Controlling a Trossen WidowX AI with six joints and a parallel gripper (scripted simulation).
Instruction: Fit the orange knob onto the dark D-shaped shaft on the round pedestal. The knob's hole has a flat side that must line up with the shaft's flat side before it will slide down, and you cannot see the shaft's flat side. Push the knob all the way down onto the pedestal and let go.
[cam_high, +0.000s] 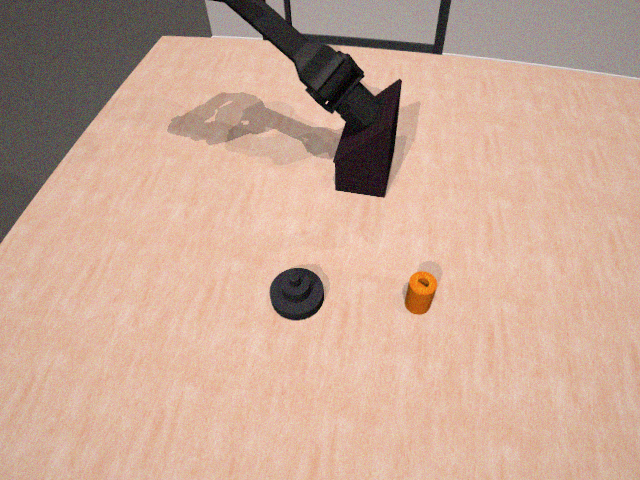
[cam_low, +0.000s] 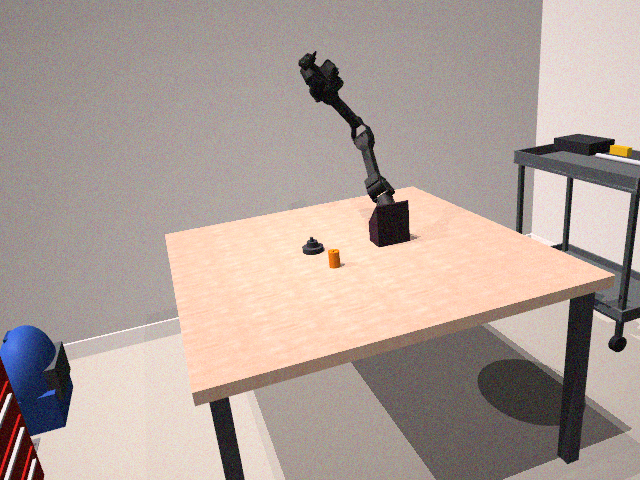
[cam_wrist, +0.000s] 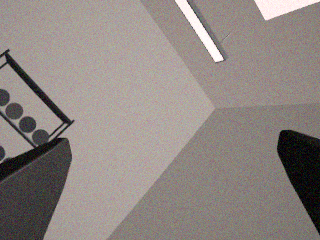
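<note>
Now: the orange knob 67 cm below my gripper tip, 29 cm to the left of it and 10 cm ahead of it. From my gripper tip the other things lie so: round pedestal 67 cm below, 14 cm ahead, 11 cm to the left.
</note>
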